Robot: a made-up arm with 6 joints. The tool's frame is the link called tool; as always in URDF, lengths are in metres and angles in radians. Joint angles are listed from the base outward.
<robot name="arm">
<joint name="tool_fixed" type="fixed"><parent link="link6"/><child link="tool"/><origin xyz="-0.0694 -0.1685 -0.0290" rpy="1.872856 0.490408 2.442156"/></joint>
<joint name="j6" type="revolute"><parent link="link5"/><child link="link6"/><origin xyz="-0.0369 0.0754 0.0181" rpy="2.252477 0.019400 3.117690"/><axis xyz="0 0 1"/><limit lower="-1.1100" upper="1.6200"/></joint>
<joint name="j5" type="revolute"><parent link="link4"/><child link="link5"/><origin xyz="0.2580 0.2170 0.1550" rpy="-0.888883 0.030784 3.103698"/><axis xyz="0 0 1"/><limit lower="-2.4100" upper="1.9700"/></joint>
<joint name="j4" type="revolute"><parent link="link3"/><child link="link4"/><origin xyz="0.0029 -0.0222 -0.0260" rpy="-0.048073 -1.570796 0.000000"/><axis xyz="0 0 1"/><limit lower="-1.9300" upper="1.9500"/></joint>
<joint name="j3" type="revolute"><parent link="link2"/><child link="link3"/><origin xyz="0.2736 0.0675 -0.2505" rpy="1.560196 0.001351 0.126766"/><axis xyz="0 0 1"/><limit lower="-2.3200" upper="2.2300"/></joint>
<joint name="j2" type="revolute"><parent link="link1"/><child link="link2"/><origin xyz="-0.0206 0.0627 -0.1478" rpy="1.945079 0.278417 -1.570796"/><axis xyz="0 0 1"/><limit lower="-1.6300" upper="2.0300"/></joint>
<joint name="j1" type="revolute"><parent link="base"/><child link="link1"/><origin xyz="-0.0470 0.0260 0.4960" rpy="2.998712 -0.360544 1.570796"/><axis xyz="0 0 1"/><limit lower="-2.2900" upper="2.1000"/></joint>
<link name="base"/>
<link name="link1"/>
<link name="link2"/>
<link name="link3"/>
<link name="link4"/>
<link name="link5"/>
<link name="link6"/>
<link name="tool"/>
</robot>
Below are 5 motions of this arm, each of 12 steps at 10 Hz.
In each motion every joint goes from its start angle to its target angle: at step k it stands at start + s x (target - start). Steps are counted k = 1, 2, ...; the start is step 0. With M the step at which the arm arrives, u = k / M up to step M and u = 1 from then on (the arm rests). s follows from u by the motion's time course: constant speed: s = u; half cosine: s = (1 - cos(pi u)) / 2; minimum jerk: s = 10 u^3 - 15 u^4 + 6 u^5.
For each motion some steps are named. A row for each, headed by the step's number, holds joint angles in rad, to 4 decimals.
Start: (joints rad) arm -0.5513 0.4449 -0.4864 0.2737 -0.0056 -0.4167
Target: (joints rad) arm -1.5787 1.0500 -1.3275 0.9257 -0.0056 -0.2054
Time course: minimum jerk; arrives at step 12
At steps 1, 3, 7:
1: -0.5565 0.4480 -0.4907 0.2770 -0.0056 -0.4156
3: -0.6577 0.5075 -0.5735 0.3412 -0.0056 -0.3948
7: -1.2226 0.8403 -1.0360 0.6997 -0.0056 -0.2786

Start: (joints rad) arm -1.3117 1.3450 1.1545 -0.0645 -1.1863 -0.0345
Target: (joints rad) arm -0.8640 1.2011 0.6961 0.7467 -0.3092 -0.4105
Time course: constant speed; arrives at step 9
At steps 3, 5, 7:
3: -1.1625 1.2970 1.0017 0.2059 -0.8939 -0.1598
5: -1.0630 1.2651 0.8998 0.3862 -0.6990 -0.2434
7: -0.9635 1.2331 0.7980 0.5664 -0.5041 -0.3269

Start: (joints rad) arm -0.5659 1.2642 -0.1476 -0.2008 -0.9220 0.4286
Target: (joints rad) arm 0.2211 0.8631 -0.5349 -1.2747 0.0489 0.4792
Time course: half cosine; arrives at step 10
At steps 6, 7, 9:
6: -0.0508 1.0017 -0.4011 -0.9037 -0.2865 0.4617
7: 0.0589 0.9458 -0.4551 -1.0534 -0.1512 0.4688
9: 0.2018 0.8729 -0.5254 -1.2484 0.0251 0.4780

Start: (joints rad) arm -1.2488 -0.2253 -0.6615 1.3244 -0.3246 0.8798
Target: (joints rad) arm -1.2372 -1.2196 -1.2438 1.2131 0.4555 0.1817
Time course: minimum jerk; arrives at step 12
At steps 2, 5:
2: -1.2484 -0.2606 -0.6822 1.3204 -0.2969 0.8550
5: -1.2448 -0.5699 -0.8633 1.2858 -0.0542 0.6378

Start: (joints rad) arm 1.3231 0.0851 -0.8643 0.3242 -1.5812 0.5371
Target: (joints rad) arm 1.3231 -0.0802 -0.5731 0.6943 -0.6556 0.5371
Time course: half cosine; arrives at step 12
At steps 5, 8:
5: 1.3231 0.0238 -0.7564 0.4614 -1.2382 0.5371
8: 1.3231 -0.0389 -0.6459 0.6018 -0.8870 0.5371

